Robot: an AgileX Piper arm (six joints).
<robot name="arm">
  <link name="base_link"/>
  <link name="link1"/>
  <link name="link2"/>
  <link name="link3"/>
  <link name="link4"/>
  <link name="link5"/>
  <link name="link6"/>
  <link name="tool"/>
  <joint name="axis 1" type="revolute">
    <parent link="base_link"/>
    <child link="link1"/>
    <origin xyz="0 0 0.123" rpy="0 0 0"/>
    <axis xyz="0 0 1"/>
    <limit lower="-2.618" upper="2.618"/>
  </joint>
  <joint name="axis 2" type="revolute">
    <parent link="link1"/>
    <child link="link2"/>
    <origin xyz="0 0 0" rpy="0 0 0"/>
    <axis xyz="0 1 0"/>
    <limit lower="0" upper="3.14"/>
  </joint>
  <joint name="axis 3" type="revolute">
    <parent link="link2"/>
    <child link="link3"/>
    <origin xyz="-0.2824 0 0.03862" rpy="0 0 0"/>
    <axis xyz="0 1 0"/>
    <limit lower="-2.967" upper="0"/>
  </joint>
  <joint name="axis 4" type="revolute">
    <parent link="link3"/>
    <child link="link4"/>
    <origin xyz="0.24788 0 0.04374" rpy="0 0 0"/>
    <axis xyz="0.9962 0 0.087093"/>
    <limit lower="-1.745" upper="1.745"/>
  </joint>
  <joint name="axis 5" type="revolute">
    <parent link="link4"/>
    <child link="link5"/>
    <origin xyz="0 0 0" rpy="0 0 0"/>
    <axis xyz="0 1 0"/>
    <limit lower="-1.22" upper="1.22"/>
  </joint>
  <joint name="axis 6" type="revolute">
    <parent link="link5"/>
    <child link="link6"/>
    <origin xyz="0.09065 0 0.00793" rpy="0 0 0"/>
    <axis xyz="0.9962 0 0.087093"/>
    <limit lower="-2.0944" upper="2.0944"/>
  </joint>
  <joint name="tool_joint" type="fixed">
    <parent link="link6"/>
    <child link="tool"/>
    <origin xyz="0 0 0" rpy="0 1.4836 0"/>
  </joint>
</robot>
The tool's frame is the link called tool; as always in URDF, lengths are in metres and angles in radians.
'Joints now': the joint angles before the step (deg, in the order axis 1, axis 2, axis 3, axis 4, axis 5, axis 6). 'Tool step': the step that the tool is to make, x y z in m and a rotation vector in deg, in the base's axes. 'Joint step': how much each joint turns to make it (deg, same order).
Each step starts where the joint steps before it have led.
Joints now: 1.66 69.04 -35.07 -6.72 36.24 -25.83
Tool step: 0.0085 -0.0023 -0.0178 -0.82 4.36 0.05
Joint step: -0.50 5.06 -0.01 -0.88 -0.67 -0.02
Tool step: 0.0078 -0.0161 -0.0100 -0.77 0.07 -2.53
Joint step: -4.18 3.13 0.00 -0.92 -3.17 -0.80
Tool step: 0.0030 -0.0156 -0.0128 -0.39 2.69 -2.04
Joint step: -3.95 3.40 0.01 -0.13 -0.92 -1.83
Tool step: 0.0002 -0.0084 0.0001 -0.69 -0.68 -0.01
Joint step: -2.15 0.10 0.01 -0.01 -1.05 -2.13
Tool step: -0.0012 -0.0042 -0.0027 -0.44 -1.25 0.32
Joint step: -1.22 0.01 0.96 0.00 -2.40 -1.36
